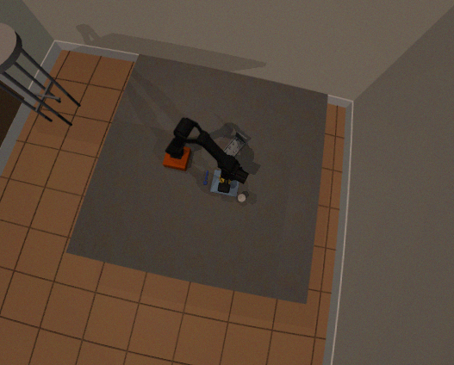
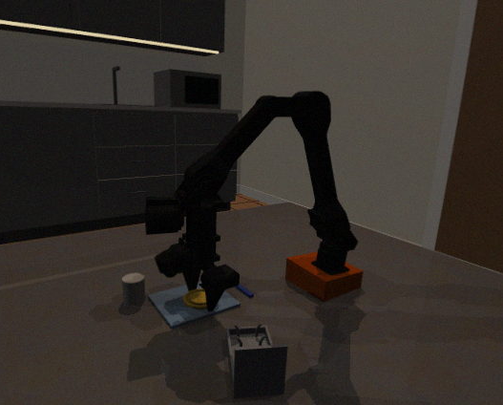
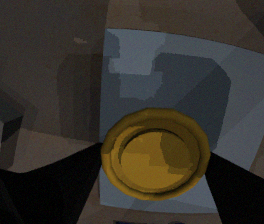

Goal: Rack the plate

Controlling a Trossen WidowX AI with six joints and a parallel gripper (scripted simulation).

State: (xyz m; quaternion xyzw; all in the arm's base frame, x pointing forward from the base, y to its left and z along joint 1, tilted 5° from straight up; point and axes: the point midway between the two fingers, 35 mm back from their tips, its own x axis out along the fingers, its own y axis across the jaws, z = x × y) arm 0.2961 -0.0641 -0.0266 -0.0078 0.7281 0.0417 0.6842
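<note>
Now: gripper tip 190 mm to the right of the grey dish rack and 10 mm below it. The rest, counted from my gripper tip: blue spoon (110 mm behind, 30 mm to the right, 10 mm below); pale cup (110 mm ahead, 90 mm to the right, 20 mm above); yellow plate (10 mm above).
</note>
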